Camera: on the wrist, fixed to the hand. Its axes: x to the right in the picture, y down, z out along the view.
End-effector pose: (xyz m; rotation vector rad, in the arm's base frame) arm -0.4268 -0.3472 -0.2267 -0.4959 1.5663 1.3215
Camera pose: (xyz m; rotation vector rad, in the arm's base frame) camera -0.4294 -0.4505 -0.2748 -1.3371 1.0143 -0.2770
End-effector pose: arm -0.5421 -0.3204 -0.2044 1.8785 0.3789 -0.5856
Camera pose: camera -0.5375 -0.2086 -0.2257 1.6640 2.1651 -1.4209
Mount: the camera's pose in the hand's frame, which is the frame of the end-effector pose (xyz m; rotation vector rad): 0.0142 -0.0553 -0.0986 0.3752 0.3208 -1.6004
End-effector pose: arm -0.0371 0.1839 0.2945 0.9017 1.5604 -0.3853
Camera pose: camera -0.1444 0.2217 0.2885 -0.2725 2.2905 -1.7403
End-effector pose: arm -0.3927 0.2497 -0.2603 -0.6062 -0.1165 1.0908
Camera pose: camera -0.3047 0.2045 -0.3168 -0.1804 -0.0763 -0.5365
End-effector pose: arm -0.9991 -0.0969 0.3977 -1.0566 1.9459 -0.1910
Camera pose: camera -1.0445 -0.1673 0.4750 -2.1158 0.7628 -1.5576
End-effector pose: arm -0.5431 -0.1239 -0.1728 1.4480 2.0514 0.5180
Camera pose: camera -0.6503 -0.1282 -0.1343 -0.4716 2.8215 -0.3582
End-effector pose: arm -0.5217 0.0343 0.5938 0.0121 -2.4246 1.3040
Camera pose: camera -0.4920 0.0847 0.6916 1.3604 -1.0993 0.7440
